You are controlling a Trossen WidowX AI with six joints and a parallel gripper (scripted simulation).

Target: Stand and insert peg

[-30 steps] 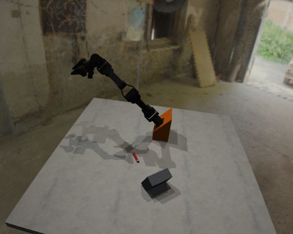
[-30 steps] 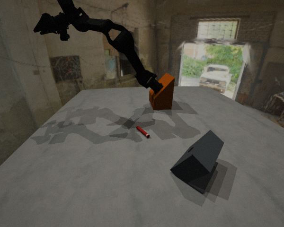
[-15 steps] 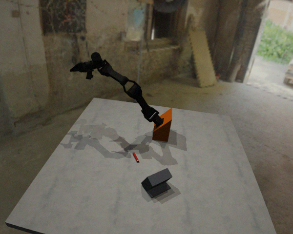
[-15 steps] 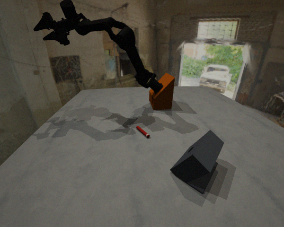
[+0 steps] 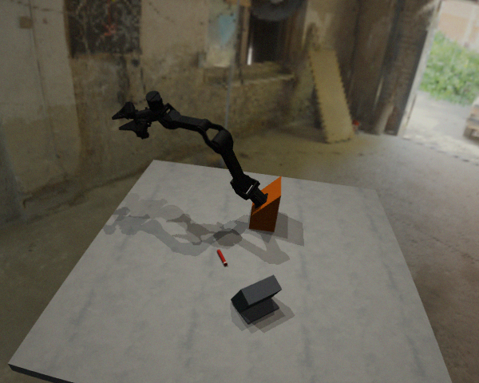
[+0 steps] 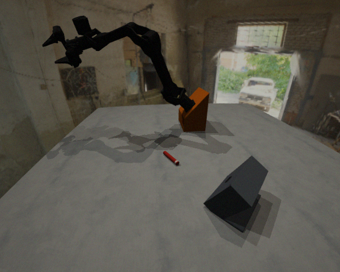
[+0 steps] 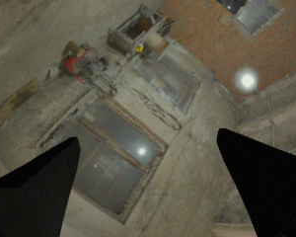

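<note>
Right now the red peg is 54 cm to the left of my gripper tip, 38 cm below it and 26 cm ahead of it. Round my gripper tip: dark grey sloped panel 69 cm to the left, 43 cm ahead, 34 cm below.
</note>
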